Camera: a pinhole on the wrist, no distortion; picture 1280 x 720 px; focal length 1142.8 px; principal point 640.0 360.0 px. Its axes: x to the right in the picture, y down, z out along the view. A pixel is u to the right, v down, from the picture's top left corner.
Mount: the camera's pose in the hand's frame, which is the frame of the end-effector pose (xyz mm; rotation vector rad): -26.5 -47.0 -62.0 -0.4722 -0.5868 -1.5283
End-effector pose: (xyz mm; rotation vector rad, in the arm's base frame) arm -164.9 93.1 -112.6 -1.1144 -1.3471 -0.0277
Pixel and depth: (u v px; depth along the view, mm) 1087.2 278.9 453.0
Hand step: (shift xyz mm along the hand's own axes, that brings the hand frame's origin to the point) -93.7 97.4 398.7
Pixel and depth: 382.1 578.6 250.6
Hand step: 8.9 153.8 101.5
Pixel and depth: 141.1 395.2 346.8
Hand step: -29.7 287.9 114.5
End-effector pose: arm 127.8 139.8 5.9 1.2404 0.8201 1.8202
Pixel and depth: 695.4 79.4 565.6
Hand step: -200.1 284.6 385.0
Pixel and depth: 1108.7 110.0 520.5
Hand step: -180.9 111.2 467.7
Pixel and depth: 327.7 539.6 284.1
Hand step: 4.6 191.2 114.2
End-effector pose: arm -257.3 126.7 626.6 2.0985 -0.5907 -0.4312
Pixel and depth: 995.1 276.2 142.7
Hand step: -47.5 7.5 75.9
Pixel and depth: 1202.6 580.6 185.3
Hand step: -6.1 -2.4 141.8
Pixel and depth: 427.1 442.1 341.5
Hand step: -19.6 216.0 166.1
